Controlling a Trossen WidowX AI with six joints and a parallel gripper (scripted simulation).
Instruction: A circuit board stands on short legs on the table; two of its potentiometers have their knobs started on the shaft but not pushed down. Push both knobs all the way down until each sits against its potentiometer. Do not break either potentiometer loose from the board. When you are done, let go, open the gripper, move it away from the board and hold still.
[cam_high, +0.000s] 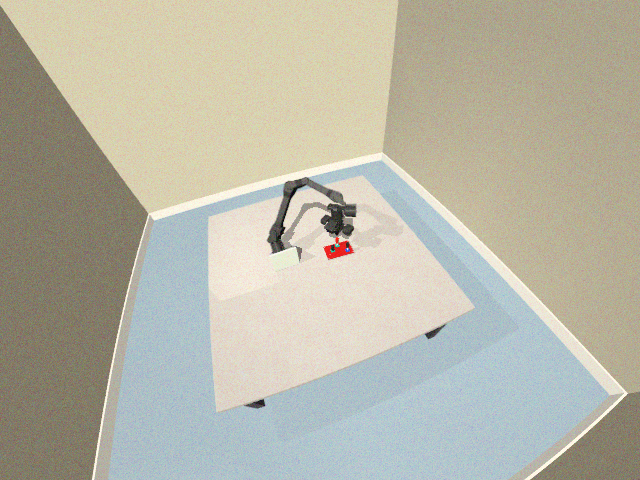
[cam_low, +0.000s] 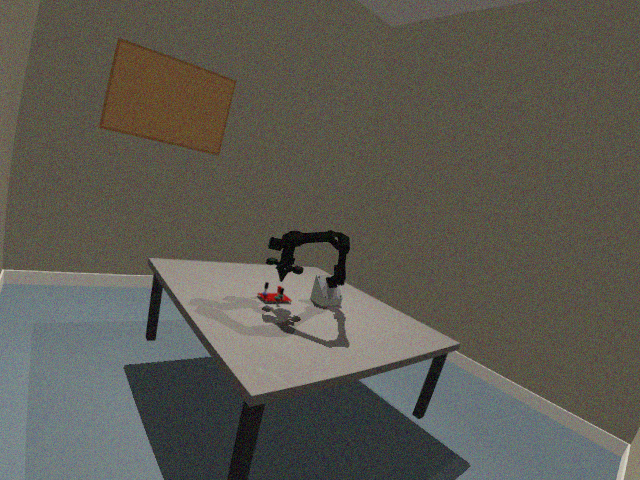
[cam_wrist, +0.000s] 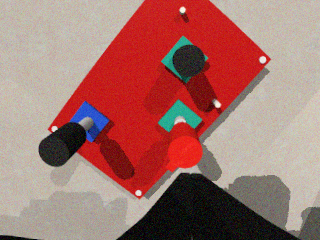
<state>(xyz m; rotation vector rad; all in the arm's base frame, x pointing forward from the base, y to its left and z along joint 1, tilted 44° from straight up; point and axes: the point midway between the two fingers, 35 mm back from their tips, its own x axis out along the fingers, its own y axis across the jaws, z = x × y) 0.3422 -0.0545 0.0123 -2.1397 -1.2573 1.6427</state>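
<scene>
Right now the red knob is 4 cm below my gripper tip. From my gripper tip the other things lie so: teal potentiometer (7 cm below, 4 cm behind, 2 cm to the right).
</scene>
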